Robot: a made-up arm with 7 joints.
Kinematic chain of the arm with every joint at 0, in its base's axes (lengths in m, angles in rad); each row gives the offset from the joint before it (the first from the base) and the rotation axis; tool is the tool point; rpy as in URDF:
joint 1: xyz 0 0 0.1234 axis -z
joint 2: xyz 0 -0.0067 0.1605 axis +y
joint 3: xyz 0 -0.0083 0.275 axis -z
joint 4: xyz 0 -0.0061 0.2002 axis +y
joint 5: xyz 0 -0.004 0.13 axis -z
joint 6: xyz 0 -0.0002 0.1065 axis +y
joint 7: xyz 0 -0.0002 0.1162 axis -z
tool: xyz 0 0 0 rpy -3.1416 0 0
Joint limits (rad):
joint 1: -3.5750..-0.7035
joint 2: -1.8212..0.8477
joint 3: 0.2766..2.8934
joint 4: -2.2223..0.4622
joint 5: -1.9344..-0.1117
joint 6: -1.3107..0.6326
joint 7: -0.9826..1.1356
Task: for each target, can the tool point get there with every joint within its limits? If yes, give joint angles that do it. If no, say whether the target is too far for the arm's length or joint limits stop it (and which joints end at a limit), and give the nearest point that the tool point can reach.
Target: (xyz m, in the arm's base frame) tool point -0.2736 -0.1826 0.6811
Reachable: yes | joints -1.9230 -0.0988 1.3809 -1.8772 -0.8540 0.4332 0.6847
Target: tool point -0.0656 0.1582 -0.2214
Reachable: no: joint limits stop it (at a limit: joint 1, joint 2, joint 3, joint 4) | nearest point 0.1698 0.1104 -0.0450 | short by 0.298 m
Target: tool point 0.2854 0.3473 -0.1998
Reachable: no: joint limits stop it (at a limit: joint 1, joint 2, joint 3) | nearest point 0.3558 0.2312 -0.1208 | short by 0.157 m
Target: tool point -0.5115 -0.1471 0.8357
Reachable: yes | joints -3.1851 0.4981 2.4859 -0.8288 -0.5032 0.2917 -0.5552
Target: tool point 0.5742 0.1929 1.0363
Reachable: no: too far | nearest point 0.4924 0.1654 0.9291 | short by 0.138 m
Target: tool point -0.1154 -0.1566 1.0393
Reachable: yes | joints -1.8248 -0.2363 2.0811 -0.3407 -0.2934 -0.6474 0.6579
